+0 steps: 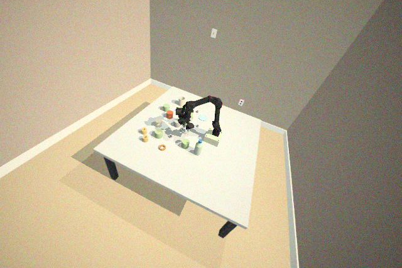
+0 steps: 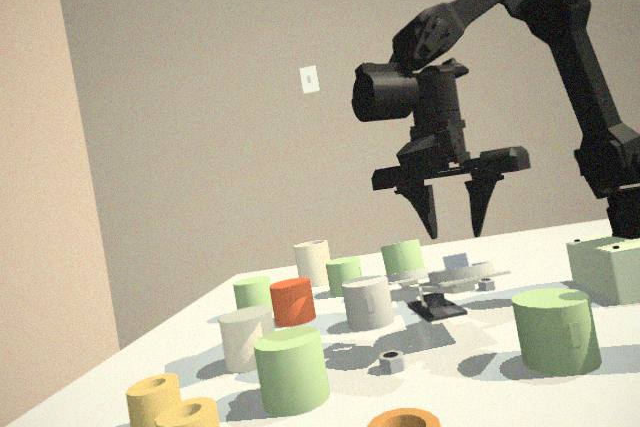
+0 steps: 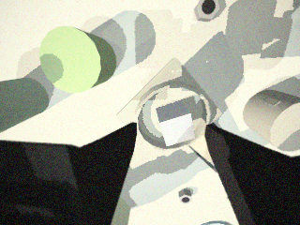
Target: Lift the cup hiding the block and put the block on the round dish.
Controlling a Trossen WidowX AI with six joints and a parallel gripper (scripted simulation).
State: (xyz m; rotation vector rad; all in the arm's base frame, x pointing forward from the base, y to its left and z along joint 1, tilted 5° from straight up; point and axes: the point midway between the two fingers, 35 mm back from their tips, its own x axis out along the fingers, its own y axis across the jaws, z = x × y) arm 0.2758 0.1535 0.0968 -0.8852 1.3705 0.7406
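My gripper tip is 4 cm above the small grey-blue block and 1 cm to the left of it. From my gripper tip the other things lie so: cream cylinder (29 cm ahead, 9 cm below, 1 cm to the left); balance (13 cm to the right, 9 cm below, 3 cm ahead); grey cylinder (13 cm ahead, 9 cm to the right, 9 cm below).
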